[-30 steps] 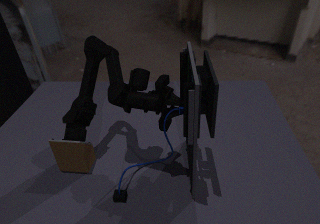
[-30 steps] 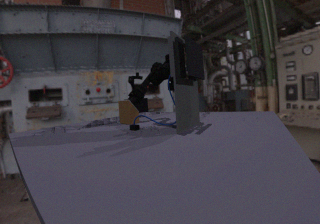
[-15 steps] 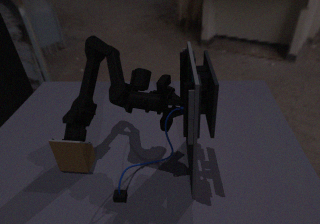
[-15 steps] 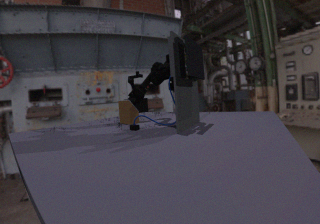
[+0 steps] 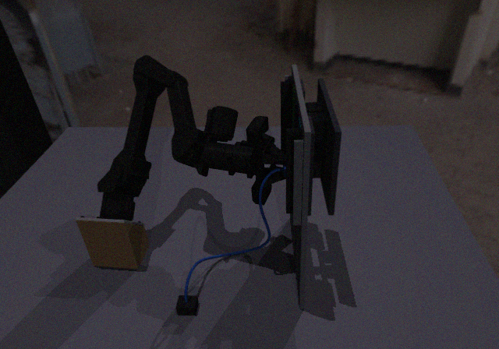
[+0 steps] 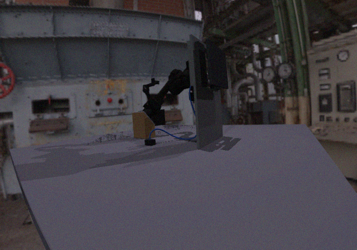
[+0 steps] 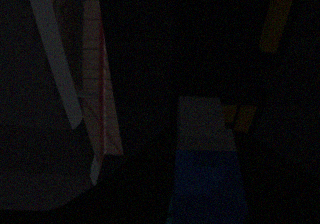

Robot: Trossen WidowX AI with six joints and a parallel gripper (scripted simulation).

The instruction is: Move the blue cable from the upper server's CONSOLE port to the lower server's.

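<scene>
The blue plug lies right at my gripper tip. Also, from my gripper tip: small black block: 27 cm below, 24 cm behind, 12 cm to the right.
</scene>
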